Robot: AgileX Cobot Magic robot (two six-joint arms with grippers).
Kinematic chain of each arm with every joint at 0, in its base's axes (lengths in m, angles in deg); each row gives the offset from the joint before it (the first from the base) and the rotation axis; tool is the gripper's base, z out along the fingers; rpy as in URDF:
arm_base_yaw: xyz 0 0 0.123 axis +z
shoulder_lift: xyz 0 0 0 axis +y
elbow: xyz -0.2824 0 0.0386 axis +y
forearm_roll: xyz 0.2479 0 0.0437 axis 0.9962 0 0.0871
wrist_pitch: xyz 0 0 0 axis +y
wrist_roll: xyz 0.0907 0 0.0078 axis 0.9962 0 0.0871
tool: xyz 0 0 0 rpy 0 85 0
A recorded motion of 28 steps. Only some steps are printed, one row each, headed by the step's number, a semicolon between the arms.
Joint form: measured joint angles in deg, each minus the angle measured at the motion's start. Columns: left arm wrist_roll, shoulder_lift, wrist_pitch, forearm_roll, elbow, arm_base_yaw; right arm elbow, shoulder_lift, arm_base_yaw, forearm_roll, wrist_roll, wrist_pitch.
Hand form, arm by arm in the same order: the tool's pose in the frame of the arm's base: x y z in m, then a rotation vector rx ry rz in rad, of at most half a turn. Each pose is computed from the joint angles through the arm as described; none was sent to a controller.
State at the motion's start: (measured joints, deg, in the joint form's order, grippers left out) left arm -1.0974 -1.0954 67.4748 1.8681 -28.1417 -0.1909; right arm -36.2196 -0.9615 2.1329 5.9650 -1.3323 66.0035
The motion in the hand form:
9: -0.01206 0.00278 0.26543 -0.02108 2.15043 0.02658; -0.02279 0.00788 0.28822 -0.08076 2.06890 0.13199
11: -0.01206 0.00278 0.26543 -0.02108 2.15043 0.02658; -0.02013 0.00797 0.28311 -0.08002 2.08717 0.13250
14: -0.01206 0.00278 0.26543 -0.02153 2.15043 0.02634; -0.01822 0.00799 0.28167 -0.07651 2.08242 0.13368
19: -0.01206 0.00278 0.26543 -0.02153 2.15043 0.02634; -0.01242 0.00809 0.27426 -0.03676 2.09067 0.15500
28: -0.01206 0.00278 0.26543 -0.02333 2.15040 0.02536; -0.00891 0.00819 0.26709 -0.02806 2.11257 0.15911
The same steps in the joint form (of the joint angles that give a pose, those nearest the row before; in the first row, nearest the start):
9: 0.00 0.00 0.00 0.00 0.00 0.00; 3.17 0.00 0.00 -0.03 0.00 1.74
11: 0.00 0.00 0.00 0.00 0.00 0.00; 4.32 0.00 0.00 -0.03 0.00 1.64
14: -0.02 0.00 0.00 0.00 0.00 0.00; 4.88 0.00 0.00 -0.03 0.10 0.79
19: -0.02 0.00 0.00 0.00 0.00 0.00; 6.98 0.00 0.00 -0.03 2.06 -0.95
28: -0.12 0.00 0.00 0.00 0.00 0.00; 8.59 0.00 0.00 -0.03 2.43 -1.32

